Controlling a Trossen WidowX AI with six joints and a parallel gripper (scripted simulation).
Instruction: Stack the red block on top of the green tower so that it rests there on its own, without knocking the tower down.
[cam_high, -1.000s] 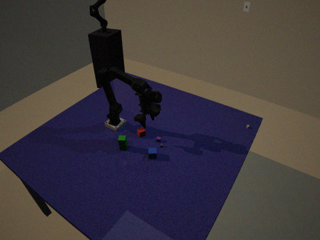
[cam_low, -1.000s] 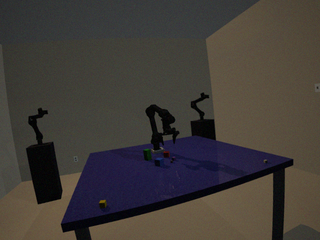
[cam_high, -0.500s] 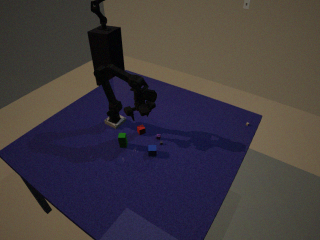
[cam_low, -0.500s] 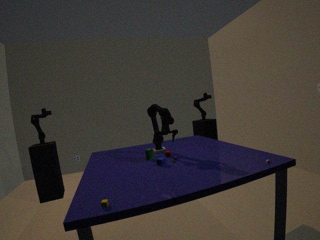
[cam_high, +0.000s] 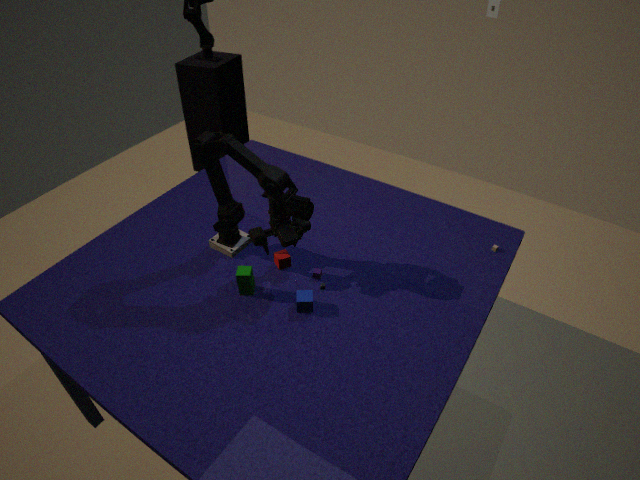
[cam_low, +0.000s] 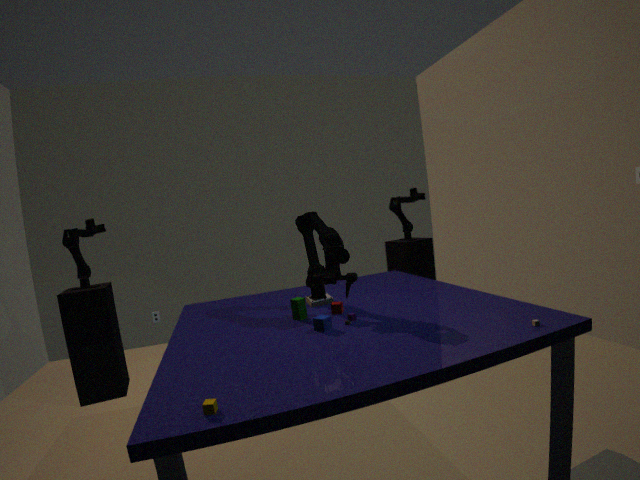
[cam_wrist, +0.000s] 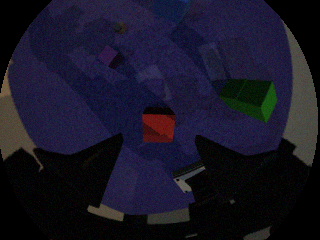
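Now: the red block 4 cm below my gripper tip. Round my gripper tip: purple cube 13 cm ahead, 5 cm below; tiny dark cube 16 cm ahead, 5 cm below, 4 cm to the right; blue cube 15 cm ahead, 14 cm to the right, 4 cm below.
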